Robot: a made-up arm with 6 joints. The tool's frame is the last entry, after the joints. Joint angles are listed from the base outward.
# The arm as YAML. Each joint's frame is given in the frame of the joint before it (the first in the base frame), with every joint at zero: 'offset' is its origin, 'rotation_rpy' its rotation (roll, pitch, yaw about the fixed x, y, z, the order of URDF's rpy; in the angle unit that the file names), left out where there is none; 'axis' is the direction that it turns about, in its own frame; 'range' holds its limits. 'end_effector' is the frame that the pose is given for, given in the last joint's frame.
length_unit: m
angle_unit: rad
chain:
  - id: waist
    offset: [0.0, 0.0, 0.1]
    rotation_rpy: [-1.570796, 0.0, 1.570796]
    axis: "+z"
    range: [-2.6, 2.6]
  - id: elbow
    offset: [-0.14, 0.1, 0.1]
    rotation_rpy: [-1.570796, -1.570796, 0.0]
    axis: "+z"
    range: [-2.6, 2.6]
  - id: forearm
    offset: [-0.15, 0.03, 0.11]
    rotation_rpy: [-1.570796, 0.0, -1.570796]
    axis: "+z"
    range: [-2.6, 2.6]
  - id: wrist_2
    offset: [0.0, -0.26, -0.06]
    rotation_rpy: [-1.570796, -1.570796, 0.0]
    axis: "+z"
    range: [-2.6, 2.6]
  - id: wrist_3
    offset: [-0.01, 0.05, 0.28]
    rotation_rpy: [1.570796, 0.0, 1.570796]
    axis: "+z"
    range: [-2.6, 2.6]
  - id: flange
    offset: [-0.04, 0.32, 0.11]
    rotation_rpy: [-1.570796, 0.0, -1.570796]
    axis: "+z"
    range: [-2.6, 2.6]
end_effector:
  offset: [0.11, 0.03, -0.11]
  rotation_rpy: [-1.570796, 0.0, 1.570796]
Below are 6 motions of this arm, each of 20 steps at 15 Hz.
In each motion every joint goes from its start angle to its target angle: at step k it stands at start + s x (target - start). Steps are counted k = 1, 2, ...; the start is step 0. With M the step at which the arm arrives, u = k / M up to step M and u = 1 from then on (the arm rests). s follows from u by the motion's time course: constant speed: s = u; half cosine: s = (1 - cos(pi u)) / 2; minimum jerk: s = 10 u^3 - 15 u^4 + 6 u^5.
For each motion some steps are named. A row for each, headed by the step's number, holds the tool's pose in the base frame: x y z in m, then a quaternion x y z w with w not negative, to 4 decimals.
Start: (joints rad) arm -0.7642 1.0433 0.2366 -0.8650 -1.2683 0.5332
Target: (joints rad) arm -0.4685 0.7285 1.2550 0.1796 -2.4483 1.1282
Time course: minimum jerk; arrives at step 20
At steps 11, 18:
11: -0.1417 -0.3335 -0.0191 0.3801 -0.4450 -0.6749 0.4494
18: -0.0146 -0.4568 -0.0350 0.4255 -0.3650 -0.6649 0.4936

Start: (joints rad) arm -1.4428 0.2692 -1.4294 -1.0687 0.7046 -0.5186
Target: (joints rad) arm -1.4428 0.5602 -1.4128 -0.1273 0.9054 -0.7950
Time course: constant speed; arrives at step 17
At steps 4, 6, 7, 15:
4: 0.1554 -0.0647 -0.1309 0.7870 0.5403 0.1884 0.2306
6: 0.1286 -0.0722 -0.1219 0.8010 0.5109 0.1799 0.2551
7: 0.1149 -0.0747 -0.1170 0.8069 0.4966 0.1749 0.2679
15: 0.0082 -0.0611 -0.0678 0.8286 0.3929 0.1187 0.3808

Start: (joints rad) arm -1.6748 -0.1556 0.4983 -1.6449 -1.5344 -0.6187
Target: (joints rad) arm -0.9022 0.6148 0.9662 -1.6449 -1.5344 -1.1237
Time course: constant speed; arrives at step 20
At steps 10, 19, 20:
10: -0.0813 0.2345 0.1877 0.7588 -0.1427 -0.4391 0.4594
19: 0.0078 0.3025 0.0550 0.5731 -0.1274 -0.4649 0.6627
20: 0.0168 0.3046 0.0359 0.5497 -0.1231 -0.4693 0.6800

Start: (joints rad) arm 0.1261 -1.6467 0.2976 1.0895 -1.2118 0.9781
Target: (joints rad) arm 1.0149 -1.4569 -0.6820 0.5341 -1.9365 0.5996
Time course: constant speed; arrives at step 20
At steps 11, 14, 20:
11: 0.1400 0.1709 -0.1543 0.4015 0.6660 0.2291 0.5854
14: 0.1763 0.0655 -0.2129 0.4148 0.6932 0.0785 0.5841
20: 0.1838 -0.1834 -0.2475 0.4525 0.6692 -0.2164 0.5482

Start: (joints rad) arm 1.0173 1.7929 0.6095 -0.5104 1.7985 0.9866
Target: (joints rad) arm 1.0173 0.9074 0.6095 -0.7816 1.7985 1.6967
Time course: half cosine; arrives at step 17
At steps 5, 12, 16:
5: -0.0574 -0.6456 0.2584 -0.7905 0.4887 -0.3579 0.0907
12: 0.1377 -0.6490 0.2313 -0.9209 0.3760 -0.0387 0.0954
16: 0.1976 -0.6362 0.2008 -0.9345 0.3374 0.0692 0.0897

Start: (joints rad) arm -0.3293 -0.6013 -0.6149 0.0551 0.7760 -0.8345
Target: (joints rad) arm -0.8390 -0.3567 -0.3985 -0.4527 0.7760 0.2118
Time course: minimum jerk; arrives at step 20
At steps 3, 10, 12, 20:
3: -0.1526 0.0237 0.0746 -0.0363 0.2898 0.3068 0.9059
10: -0.0577 0.1083 0.1118 0.1173 0.1315 0.1779 0.9681
12: -0.0118 0.1262 0.1298 0.1615 0.0742 0.1164 0.9772
20: 0.0745 0.1365 0.1576 0.2140 -0.0155 0.0012 0.9767

